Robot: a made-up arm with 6 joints.
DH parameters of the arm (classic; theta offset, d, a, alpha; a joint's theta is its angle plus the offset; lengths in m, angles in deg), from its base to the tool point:
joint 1: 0 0.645 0.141 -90
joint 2: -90 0 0.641 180
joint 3: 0 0 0.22 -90
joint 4: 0 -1.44 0 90
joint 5: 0 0 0 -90
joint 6: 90 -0.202 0 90
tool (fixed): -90 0 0 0
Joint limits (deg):
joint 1: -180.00..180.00
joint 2: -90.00..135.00
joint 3: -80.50..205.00
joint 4: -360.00..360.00
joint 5: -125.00..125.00
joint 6: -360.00..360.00
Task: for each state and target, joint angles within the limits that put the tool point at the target. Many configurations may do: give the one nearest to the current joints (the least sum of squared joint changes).
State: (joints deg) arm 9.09 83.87 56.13 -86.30 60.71 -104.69
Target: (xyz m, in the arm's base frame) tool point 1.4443 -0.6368 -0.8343
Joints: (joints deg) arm -17.23 104.33 37.41 -88.74 63.26 -104.69
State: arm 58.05 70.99 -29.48 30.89 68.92 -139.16
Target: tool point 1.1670 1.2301 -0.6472
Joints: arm 44.09 87.88 19.37 25.90 54.01 -139.16
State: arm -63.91 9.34 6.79 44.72 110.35 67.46
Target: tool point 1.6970 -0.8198 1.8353
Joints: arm -29.59 32.70 43.84 39.90 74.89 67.46
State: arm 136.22 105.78 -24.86 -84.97 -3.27 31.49
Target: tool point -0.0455 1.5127 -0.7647
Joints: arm 92.10 83.32 12.03 -84.74 2.83 31.49
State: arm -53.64 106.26 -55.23 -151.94 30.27 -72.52
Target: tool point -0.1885 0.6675 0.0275
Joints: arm -78.46 91.45 -69.71 -158.01 42.58 -72.52
